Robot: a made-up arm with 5 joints.
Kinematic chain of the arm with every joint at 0, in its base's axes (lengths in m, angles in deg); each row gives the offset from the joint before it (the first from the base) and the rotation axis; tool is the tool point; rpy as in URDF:
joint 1: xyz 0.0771 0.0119 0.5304 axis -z
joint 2: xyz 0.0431 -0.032 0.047 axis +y
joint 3: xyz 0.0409 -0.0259 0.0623 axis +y
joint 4: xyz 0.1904 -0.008 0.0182 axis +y
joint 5: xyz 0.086 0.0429 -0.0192 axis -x
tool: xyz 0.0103 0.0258 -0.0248 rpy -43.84 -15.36 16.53
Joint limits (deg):
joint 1: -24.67..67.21
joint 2: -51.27..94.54
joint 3: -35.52..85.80
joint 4: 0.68..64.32
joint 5: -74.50..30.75
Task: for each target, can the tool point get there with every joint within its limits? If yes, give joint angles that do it. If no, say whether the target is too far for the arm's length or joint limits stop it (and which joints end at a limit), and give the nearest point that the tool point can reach.
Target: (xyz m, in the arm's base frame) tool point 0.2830 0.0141 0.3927
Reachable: yes | joints 1.03 33.18 12.55 51.12 -7.72
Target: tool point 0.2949 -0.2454 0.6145
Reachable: yes | joints 51.73 -13.21 9.99 24.85 -29.25
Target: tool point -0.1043 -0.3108 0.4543
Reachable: no: joint limits stop it (at a limit: joint 1, joint 2, joint 4, joint 5) | nearest point -0.0819 -0.0760 0.4771 | short by 0.237 m
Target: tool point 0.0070 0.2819 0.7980
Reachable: no: joint limits stop it (at a limit: joint 1, joint 2, joint 3) | nearest point 0.0116 0.1459 0.6059 | short by 0.235 m
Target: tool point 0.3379 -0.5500 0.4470
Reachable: no: too far | nearest point 0.2426 -0.3447 0.4982 | short by 0.232 m
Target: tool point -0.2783 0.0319 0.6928
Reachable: no: joint limits stop it (at a limit: joint 2, joint 3, joint 5) | nearest point -0.1033 0.0221 0.5759 | short by 0.211 m
